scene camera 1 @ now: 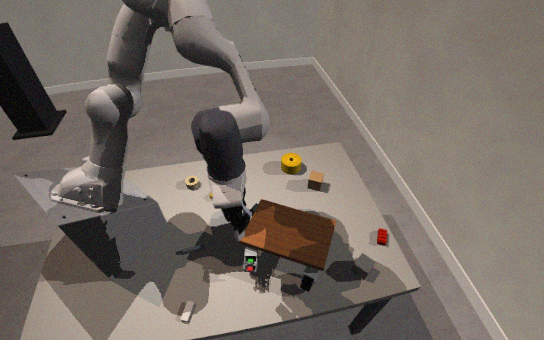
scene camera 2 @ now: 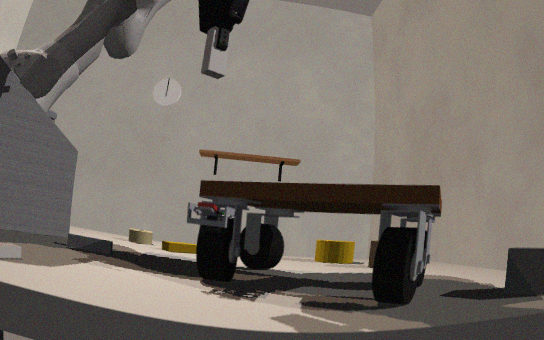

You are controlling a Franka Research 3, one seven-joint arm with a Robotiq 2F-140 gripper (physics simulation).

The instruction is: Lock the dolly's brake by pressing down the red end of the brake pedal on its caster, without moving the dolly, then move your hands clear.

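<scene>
The dolly (scene camera 1: 292,232) (scene camera 2: 320,196) stands on its black wheels on the table, its brown wooden deck level. The brake pedal, on the caster at the deck's near left corner, has a red end (scene camera 1: 250,268) (scene camera 2: 207,205) and a green end (scene camera 1: 250,260). In the scene camera 2 view the red end shows at the top of the grey pedal housing; its exact tilt is hard to tell. My gripper (scene camera 2: 214,74) is shut and empty, high above the deck and pedal, touching neither. In the scene camera 1 view its fingertips are hidden behind the deck's left corner region and the arm.
A yellow cylinder (scene camera 1: 291,163) (scene camera 2: 335,251), a brown block (scene camera 1: 315,180) and a cream ring (scene camera 1: 192,182) (scene camera 2: 140,236) lie behind the dolly. A red brick (scene camera 1: 382,236) and a grey block (scene camera 1: 366,266) (scene camera 2: 525,270) are to its right. A white piece (scene camera 1: 187,311) lies at the front left.
</scene>
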